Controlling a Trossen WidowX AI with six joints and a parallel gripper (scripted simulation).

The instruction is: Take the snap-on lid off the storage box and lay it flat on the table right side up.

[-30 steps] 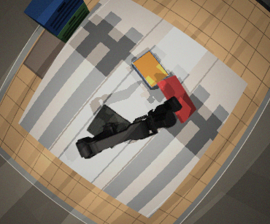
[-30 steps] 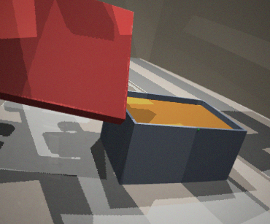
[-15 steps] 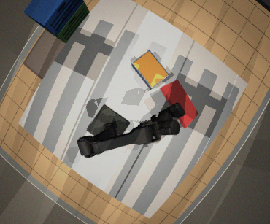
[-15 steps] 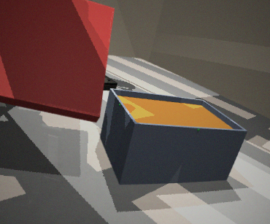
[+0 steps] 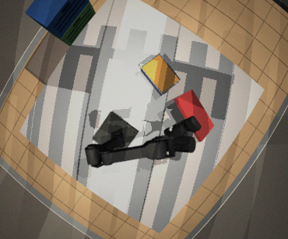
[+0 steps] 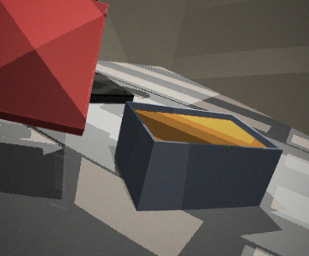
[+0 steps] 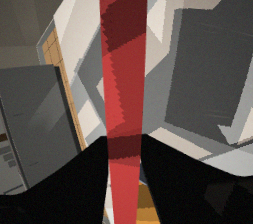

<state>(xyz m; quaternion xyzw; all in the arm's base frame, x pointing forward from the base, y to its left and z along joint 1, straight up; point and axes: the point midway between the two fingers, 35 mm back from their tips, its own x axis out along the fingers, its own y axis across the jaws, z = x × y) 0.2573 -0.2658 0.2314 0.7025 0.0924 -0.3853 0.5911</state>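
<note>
My gripper tip is 5 cm short of the red lid, 4 cm to the left of it and 5 cm above it. Also, from my gripper tip: blue-grey storage box 17 cm ahead, 23 cm to the left, 18 cm below.
</note>
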